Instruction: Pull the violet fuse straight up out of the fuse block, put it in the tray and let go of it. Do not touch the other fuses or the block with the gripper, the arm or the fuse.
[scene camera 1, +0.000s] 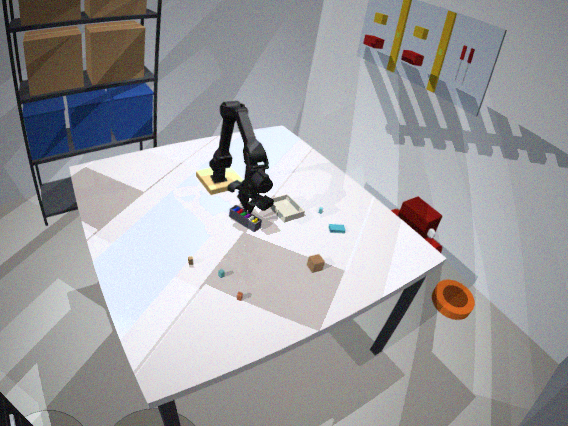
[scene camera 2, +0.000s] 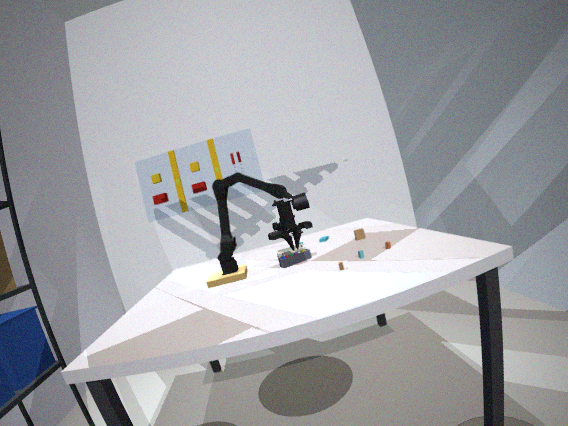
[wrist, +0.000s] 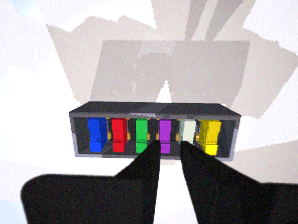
gripper: scene camera 1; scene camera 2; wrist 169, 146
same spot on gripper: (scene camera 1: 248, 205) = (scene camera 2: 298, 235)
